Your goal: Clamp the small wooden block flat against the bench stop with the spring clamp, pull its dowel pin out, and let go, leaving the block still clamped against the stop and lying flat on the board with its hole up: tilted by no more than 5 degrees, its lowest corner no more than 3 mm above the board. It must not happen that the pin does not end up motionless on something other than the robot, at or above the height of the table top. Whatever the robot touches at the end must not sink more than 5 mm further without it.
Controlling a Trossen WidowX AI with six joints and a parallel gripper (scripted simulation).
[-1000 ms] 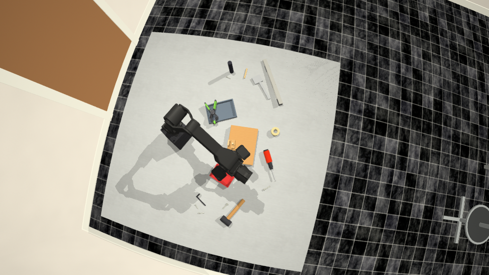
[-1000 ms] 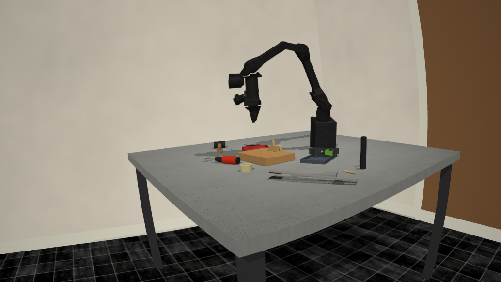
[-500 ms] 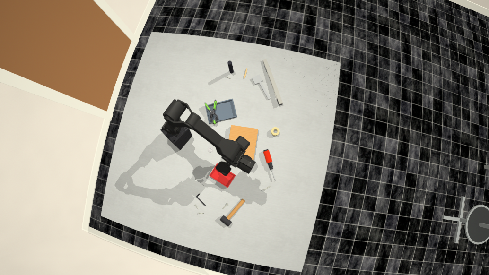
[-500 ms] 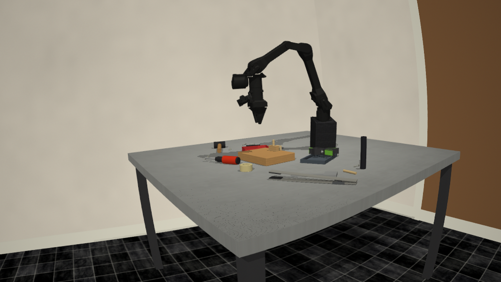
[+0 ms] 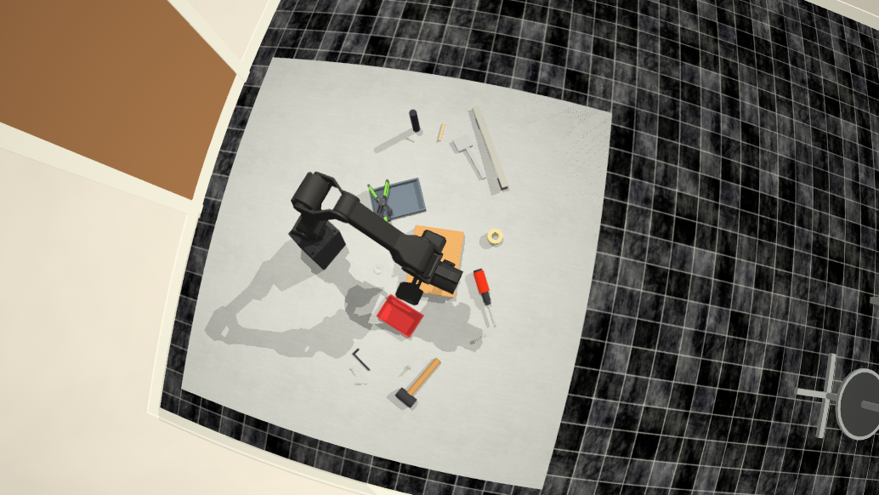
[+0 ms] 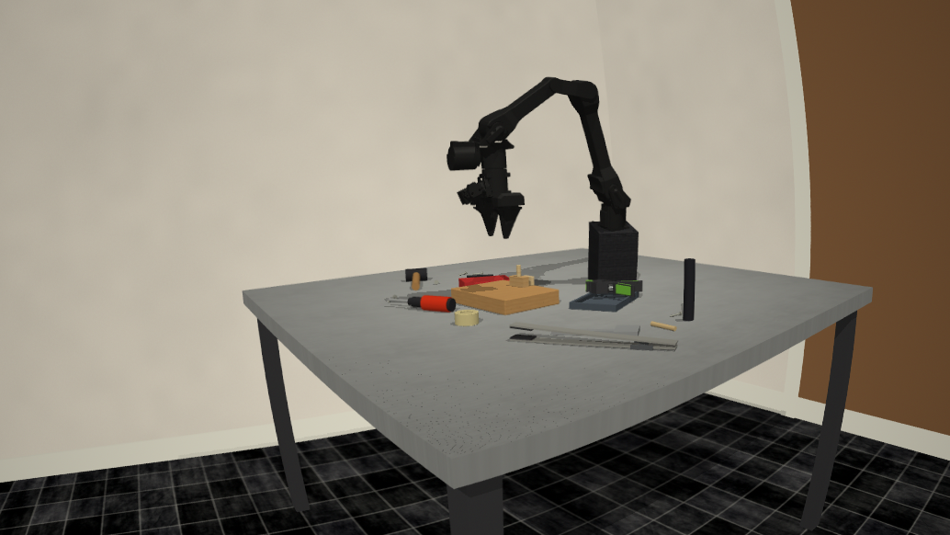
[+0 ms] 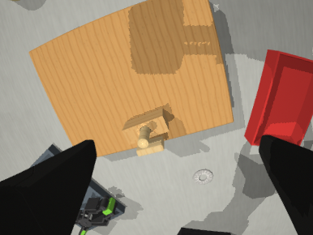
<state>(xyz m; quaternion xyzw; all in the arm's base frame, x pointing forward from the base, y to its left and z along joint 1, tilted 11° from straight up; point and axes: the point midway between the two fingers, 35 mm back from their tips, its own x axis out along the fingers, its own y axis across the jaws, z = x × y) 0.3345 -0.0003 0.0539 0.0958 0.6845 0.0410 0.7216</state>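
Right now the dowel pin is 30 mm behind my hand, 30 mm to the left of it and 120 mm below it. Also, from my hand: small wooden block: 30 mm behind, 30 mm to the left, 140 mm below; then wooden board: 10 mm ahead, 40 mm to the left, 160 mm below; then wooden stop: 60 mm behind, 30 mm to the left, 130 mm below.
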